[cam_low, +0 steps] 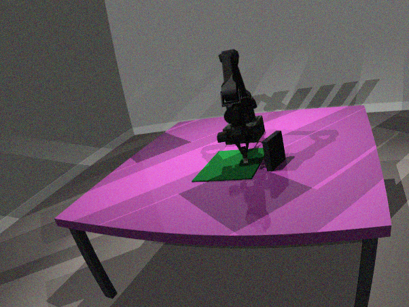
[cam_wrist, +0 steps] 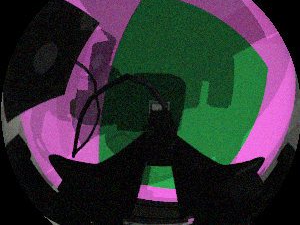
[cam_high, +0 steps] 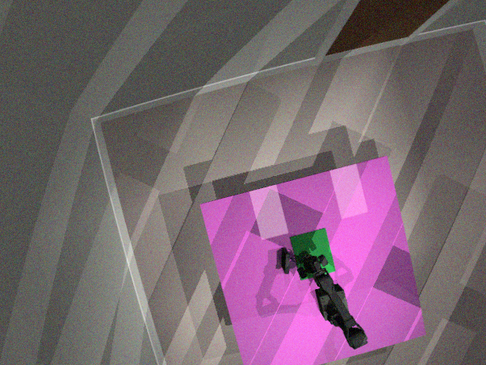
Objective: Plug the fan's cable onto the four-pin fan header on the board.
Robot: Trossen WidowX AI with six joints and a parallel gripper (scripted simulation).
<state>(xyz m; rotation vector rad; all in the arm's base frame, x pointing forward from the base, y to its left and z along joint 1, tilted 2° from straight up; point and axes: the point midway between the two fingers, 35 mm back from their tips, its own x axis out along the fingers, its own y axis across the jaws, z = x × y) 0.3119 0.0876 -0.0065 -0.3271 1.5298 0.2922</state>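
Now: the fan header 10 mm ahead of my gripper tip and 40 mm below it. Round my gripper tip: black fan: 30 mm ahead, 140 mm to the left, 20 mm above; green board: 20 mm ahead, 50 mm to the right, 50 mm below; dark plug: 10 mm ahead, 10 mm above.
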